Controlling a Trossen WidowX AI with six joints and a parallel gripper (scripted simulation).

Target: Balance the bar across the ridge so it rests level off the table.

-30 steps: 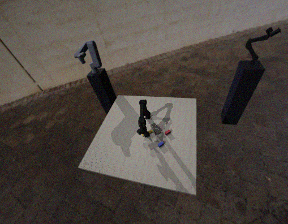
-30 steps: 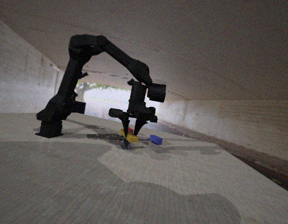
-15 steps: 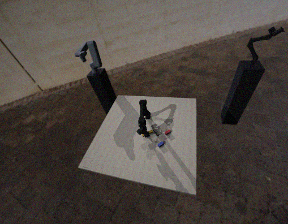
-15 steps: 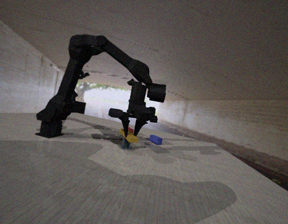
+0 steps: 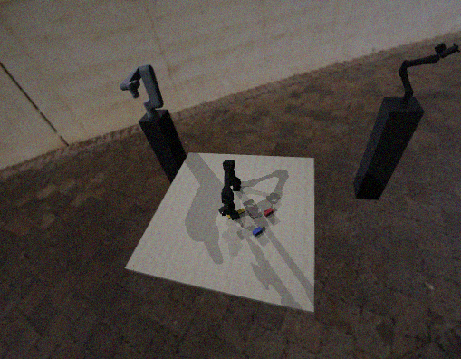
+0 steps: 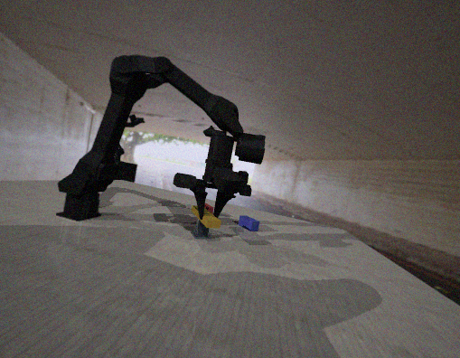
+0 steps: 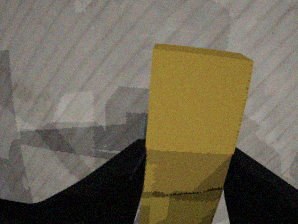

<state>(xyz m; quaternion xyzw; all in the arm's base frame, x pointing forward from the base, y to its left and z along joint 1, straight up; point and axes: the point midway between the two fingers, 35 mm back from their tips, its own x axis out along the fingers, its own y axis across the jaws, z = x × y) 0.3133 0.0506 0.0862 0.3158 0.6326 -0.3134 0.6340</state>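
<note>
The yellow bar lies 2 cm behind my gripper tip and 2 cm to the left of it. Also, from my gripper tip: red block: 9 cm behind, 26 cm to the left, 4 cm below; blue block: 9 cm ahead, 20 cm to the left, 4 cm below.
</note>
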